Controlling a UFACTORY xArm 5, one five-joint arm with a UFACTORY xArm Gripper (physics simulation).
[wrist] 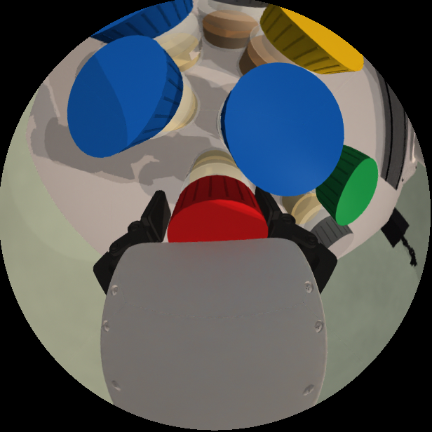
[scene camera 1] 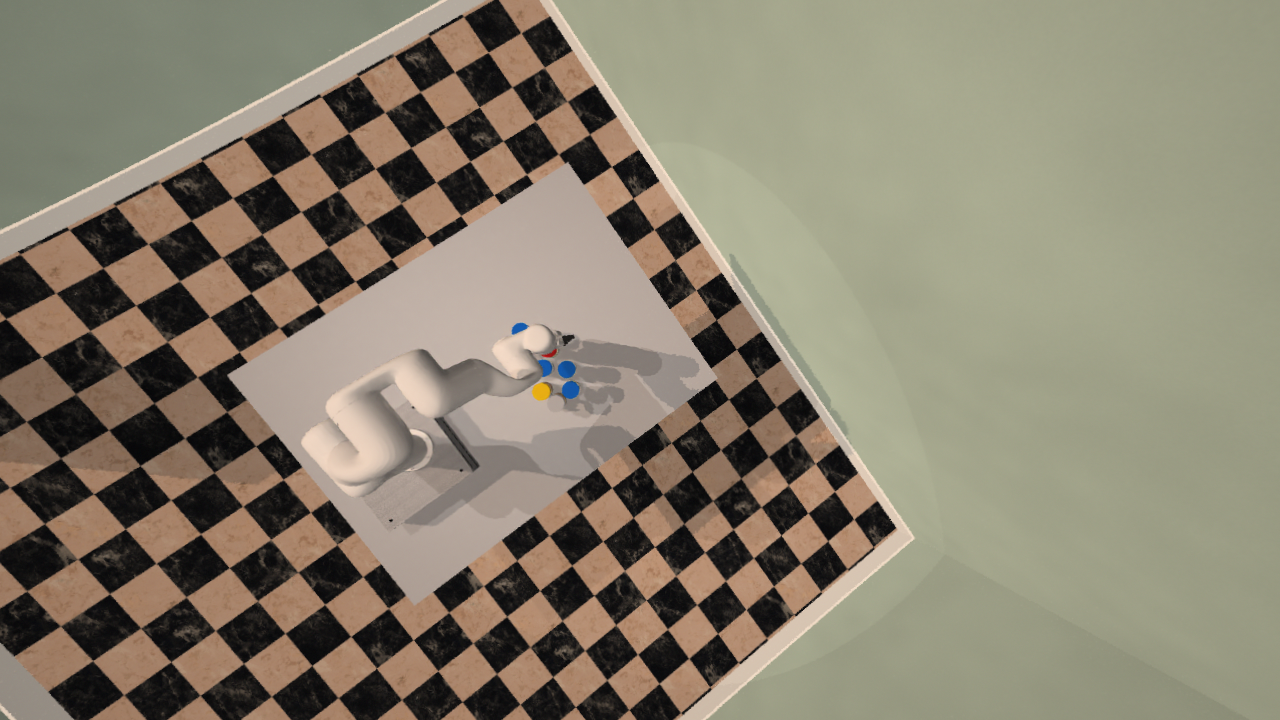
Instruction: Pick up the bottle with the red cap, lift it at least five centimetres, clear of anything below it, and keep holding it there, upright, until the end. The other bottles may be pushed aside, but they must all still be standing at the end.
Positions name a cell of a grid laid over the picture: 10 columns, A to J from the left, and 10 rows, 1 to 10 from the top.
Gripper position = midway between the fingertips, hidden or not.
Observation:
In view: my gripper (wrist: E5), a red-capped bottle (wrist: F5) and a blue-capped bottle (wrist: D3).

